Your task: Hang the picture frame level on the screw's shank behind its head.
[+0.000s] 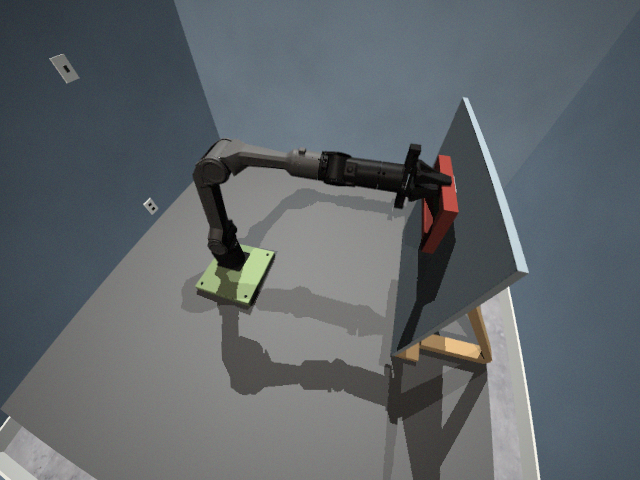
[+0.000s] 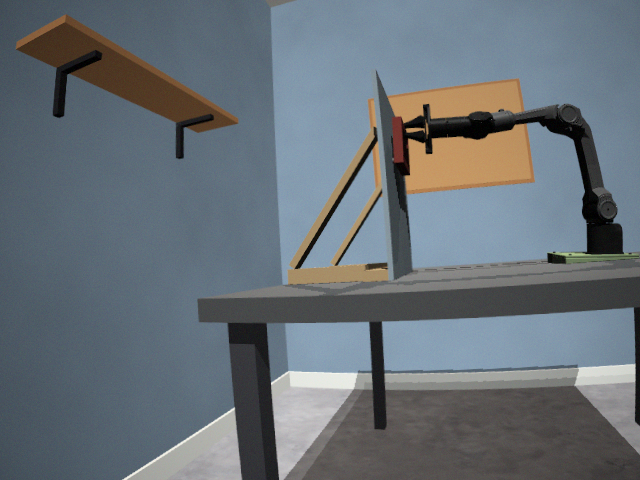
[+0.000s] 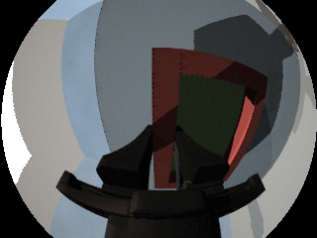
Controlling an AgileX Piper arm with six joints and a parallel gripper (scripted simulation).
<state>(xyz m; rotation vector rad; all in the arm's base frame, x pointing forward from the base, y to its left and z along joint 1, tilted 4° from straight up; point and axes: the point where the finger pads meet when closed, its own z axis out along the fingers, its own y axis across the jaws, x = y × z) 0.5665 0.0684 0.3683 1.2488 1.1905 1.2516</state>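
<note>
Right now the red picture frame is 5 cm below my hand, 1 cm to the left of it and 1 cm ahead of it. Also, from my hand: grey upright panel: 16 cm below, 3 cm ahead.
</note>
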